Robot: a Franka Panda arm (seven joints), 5 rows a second.
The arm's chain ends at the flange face. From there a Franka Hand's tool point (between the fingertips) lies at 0.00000 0.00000 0.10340 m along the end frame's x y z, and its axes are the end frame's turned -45 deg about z.
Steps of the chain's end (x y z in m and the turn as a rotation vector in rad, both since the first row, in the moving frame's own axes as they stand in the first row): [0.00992 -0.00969 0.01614 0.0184 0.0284 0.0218]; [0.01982 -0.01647 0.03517 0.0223 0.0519 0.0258]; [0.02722 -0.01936 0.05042 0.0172 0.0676 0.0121]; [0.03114 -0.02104 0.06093 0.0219 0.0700 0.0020]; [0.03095 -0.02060 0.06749 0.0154 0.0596 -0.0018]
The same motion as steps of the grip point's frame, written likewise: [0.01728 0.00093 0.01608 -0.0071 0.0331 0.0218]; [0.03105 0.00460 0.03501 -0.0209 0.0525 0.0258]; [0.03911 0.00928 0.05017 -0.0356 0.0600 0.0121]; [0.04361 0.01066 0.06065 -0.0340 0.0650 0.0020]; [0.04193 0.01054 0.06729 -0.0313 0.0530 -0.0018]
